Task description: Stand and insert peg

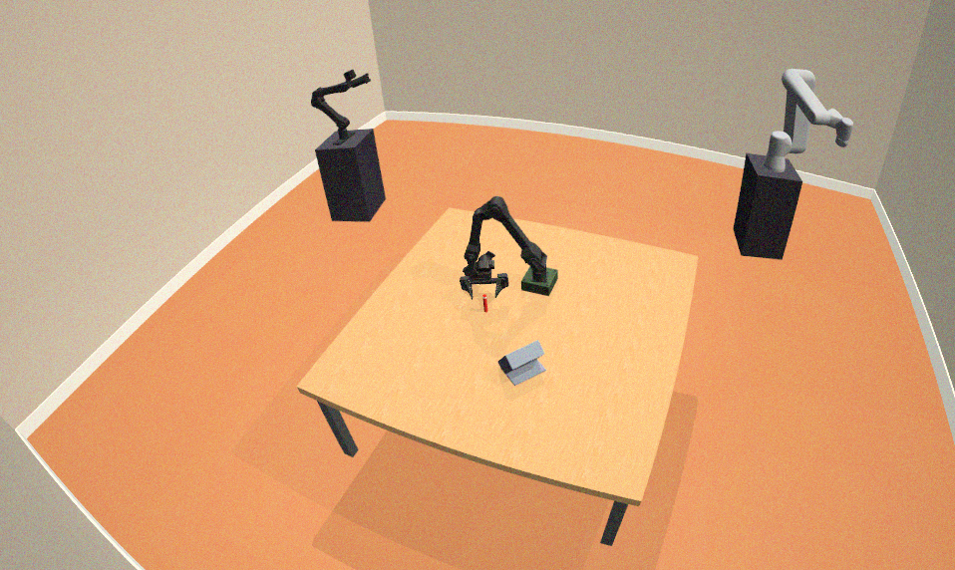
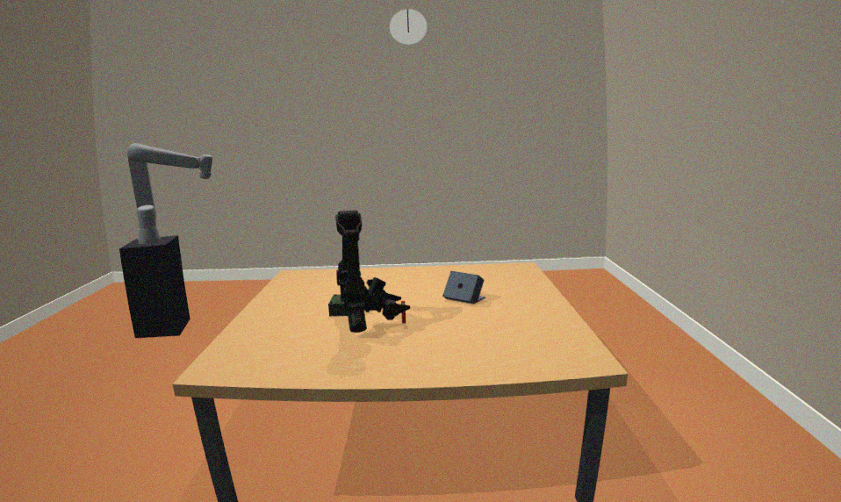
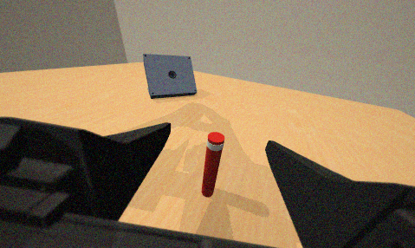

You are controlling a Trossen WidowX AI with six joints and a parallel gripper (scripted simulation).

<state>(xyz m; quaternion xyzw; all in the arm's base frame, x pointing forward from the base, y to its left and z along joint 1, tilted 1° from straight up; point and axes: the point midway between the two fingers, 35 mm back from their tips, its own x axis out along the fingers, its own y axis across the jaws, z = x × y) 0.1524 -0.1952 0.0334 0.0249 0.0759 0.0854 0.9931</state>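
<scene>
My gripper tip is now 2 cm above the red peg and 1 cm past it. From my gripper tip the other things lie so: grey sloped panel: 26 cm ahead, 19 cm to the left, 3 cm below.
</scene>
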